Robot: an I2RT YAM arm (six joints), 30 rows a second.
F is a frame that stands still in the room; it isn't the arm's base.
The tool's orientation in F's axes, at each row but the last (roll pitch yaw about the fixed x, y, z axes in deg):
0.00, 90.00, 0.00
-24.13, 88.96, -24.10
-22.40, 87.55, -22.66
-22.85, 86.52, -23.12
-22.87, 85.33, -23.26
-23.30, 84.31, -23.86
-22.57, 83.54, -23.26
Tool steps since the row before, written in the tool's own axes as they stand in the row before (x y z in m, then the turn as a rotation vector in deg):
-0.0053, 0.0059, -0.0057, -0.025, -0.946, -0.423
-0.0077, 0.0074, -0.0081, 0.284, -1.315, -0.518
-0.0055, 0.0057, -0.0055, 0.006, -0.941, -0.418
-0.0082, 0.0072, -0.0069, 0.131, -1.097, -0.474
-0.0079, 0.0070, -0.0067, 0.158, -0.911, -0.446
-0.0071, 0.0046, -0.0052, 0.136, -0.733, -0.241
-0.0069, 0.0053, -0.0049, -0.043, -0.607, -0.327
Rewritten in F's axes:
-0.0057, 0.0059, 0.0053, -0.423, -0.946, 0.025
-0.0082, 0.0075, 0.0075, -0.513, -1.317, -0.283
-0.0057, 0.0058, 0.0052, -0.422, -0.939, -0.007
-0.0073, 0.0074, 0.0076, -0.472, -1.098, -0.131
-0.0072, 0.0073, 0.0071, -0.440, -0.913, -0.162
-0.0058, 0.0049, 0.0064, -0.236, -0.736, -0.129
-0.0055, 0.0056, 0.0061, -0.338, -0.601, 0.035

